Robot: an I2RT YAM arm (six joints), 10 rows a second.
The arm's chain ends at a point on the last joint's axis. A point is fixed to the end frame.
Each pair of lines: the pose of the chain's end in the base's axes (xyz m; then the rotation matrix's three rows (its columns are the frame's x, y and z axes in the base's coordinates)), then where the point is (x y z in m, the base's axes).
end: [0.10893, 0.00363, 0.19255], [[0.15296, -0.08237, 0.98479], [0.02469, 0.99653, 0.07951], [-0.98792, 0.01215, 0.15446]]
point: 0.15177 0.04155 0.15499
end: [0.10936, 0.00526, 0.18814], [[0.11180, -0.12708, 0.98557], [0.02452, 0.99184, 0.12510], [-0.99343, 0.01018, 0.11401]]
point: 0.14888 0.04481 0.14867
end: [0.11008, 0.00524, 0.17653], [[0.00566, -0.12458, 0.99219], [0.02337, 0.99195, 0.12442], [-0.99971, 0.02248, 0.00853]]
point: 0.14521 0.04471 0.13304
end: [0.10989, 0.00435, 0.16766], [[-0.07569, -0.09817, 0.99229], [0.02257, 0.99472, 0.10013], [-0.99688, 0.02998, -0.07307]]
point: 0.14229 0.04292 0.12133
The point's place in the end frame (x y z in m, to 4 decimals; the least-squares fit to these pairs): 0.0446 0.0338 0.0394
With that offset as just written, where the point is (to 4 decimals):
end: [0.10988, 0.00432, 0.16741], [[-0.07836, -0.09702, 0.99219], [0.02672, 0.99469, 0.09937], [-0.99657, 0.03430, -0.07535]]
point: 0.1422 0.0430 0.1212
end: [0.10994, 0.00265, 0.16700], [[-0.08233, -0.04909, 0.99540], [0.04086, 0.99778, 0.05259], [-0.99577, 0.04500, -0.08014]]
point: 0.1438 0.0403 0.1210
